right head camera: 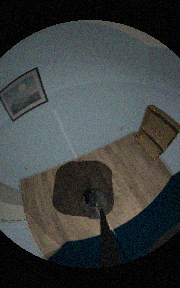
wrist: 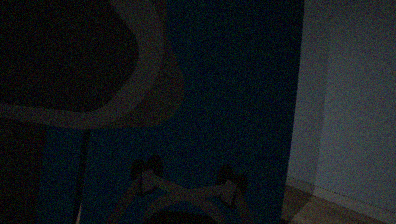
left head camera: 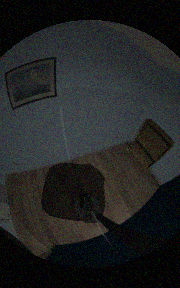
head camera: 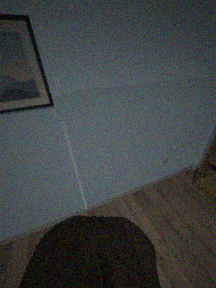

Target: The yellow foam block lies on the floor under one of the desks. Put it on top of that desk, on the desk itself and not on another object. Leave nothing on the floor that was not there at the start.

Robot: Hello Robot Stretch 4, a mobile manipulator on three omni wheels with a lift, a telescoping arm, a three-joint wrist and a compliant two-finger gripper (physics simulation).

Labels:
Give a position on a framed picture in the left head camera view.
At 34, 80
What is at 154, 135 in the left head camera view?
A low wooden shelf unit.

